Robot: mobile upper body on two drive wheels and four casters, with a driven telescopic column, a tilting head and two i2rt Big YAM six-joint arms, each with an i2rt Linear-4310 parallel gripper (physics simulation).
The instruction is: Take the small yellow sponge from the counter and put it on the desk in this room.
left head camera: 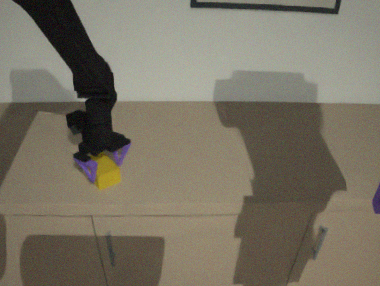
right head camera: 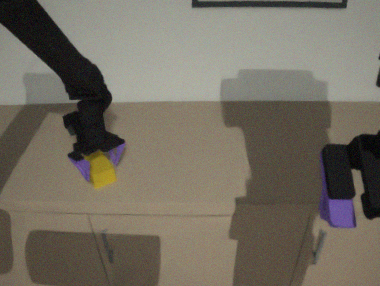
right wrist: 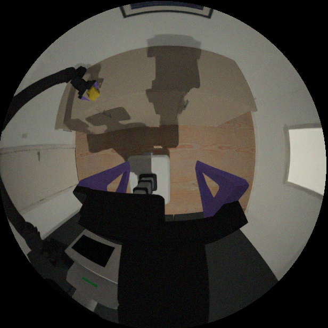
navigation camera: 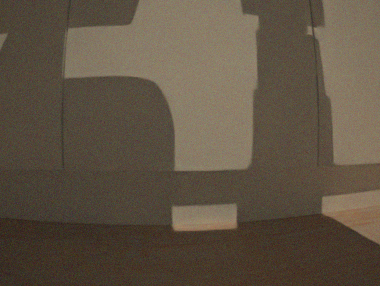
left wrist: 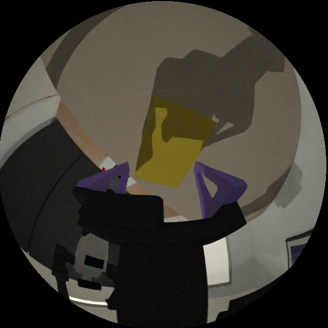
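The yellow sponge stands tilted in the pictures and appears to rest on a beige top with doors below. I cannot tell from its looks whether this is the desk or the counter. My left gripper is open around the near end of the sponge, with a gap showing beside the finger at the right of the left wrist view. My right gripper is open and empty, away to the right of the sponge in the right head view.
A wall with a framed picture rises behind the top. Doors with handles form its front. Wooden floor lies before it. My arms cast dark shadows on the top and doors.
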